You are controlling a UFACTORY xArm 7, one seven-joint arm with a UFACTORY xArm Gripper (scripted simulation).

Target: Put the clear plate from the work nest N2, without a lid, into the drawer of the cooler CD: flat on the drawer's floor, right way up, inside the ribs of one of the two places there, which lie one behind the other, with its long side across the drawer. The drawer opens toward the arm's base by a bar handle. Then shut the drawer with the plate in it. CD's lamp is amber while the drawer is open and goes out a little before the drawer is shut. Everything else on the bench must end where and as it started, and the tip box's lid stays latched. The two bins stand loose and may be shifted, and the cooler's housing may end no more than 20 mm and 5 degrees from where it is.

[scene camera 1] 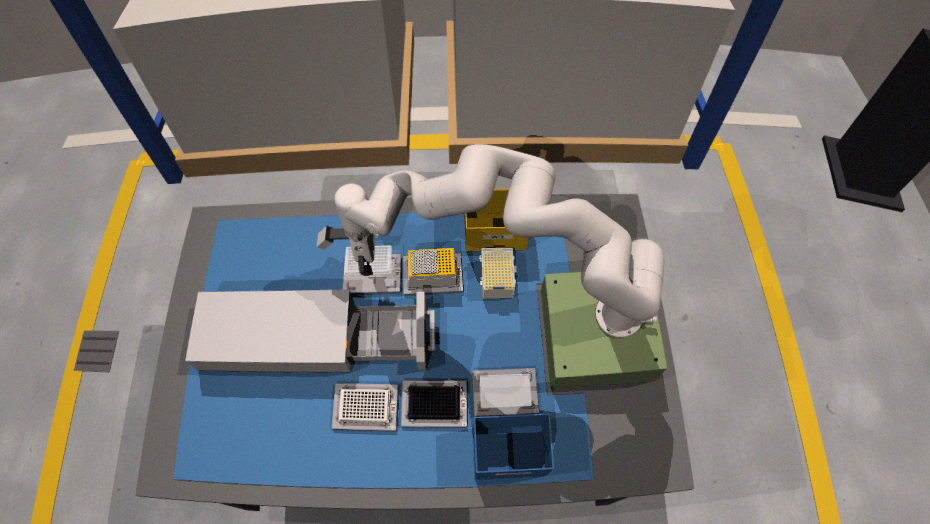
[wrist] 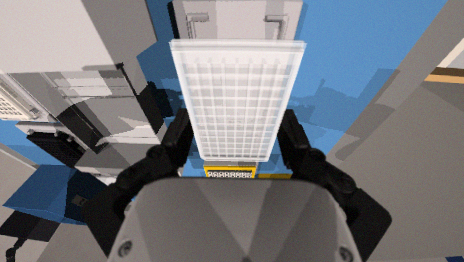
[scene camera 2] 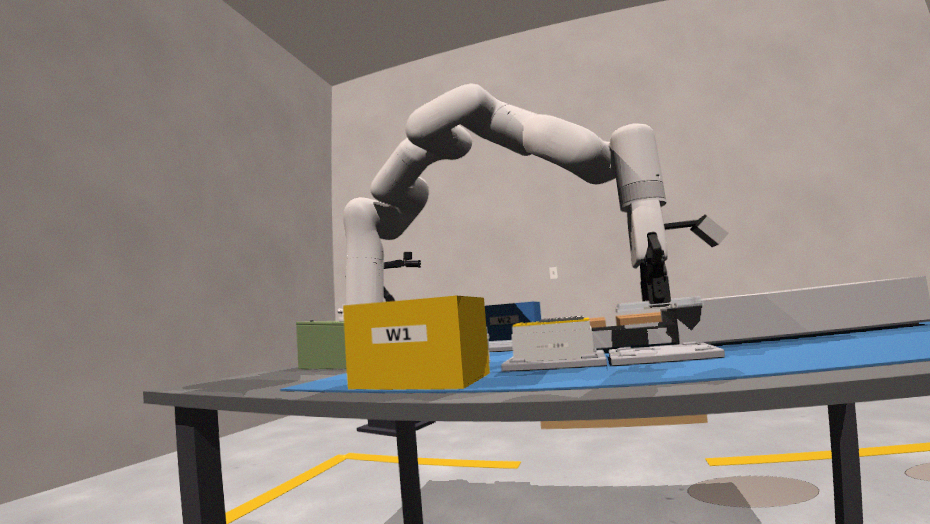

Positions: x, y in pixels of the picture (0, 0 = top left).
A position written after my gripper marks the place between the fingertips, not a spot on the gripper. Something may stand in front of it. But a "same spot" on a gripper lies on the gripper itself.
my gripper: scene camera 1 367, 259; wrist; scene camera 2
blue bin: scene camera 1 504, 443; wrist; scene camera 2
same spot on my gripper: (wrist: 368, 221) = (scene camera 2: 659, 242)
same spot on blue bin: (wrist: 57, 190) = (scene camera 2: 535, 318)
